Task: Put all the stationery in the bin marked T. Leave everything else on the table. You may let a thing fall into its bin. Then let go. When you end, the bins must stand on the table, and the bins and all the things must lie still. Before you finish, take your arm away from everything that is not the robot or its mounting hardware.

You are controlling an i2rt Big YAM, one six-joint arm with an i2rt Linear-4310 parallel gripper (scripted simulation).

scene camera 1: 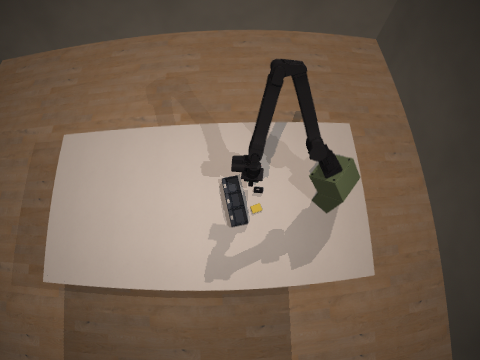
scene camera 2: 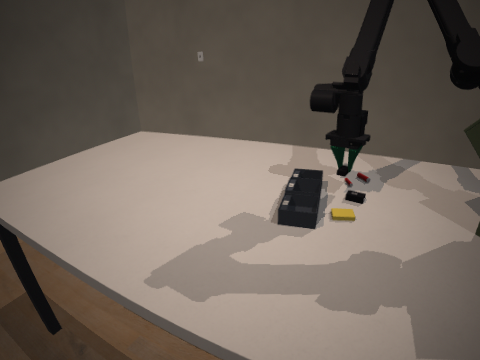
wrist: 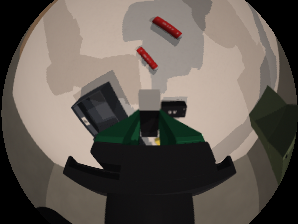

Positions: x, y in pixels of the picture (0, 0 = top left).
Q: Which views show the three joined bins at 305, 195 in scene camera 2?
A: Scene camera 1, scene camera 2 and the wrist view: all of them.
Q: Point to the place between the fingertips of the gripper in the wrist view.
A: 149, 113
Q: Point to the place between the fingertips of the gripper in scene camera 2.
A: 344, 170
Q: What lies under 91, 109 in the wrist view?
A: A three joined bins.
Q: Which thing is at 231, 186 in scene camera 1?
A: A three joined bins.
